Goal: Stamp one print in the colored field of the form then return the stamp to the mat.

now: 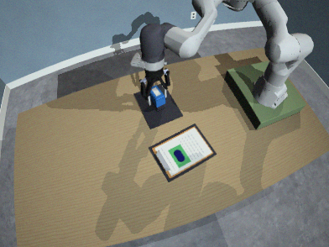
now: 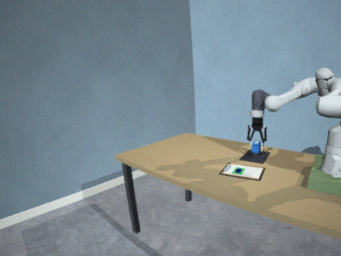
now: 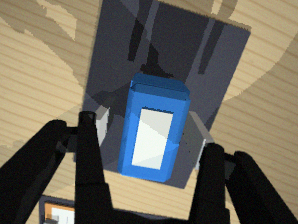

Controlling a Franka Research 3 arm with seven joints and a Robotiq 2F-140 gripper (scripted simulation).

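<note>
My hand is 2 cm above the blue stamp. Also, from my hand: mat (7 cm below); then form (2 cm ahead, 28 cm to the left, 7 cm below).
</note>
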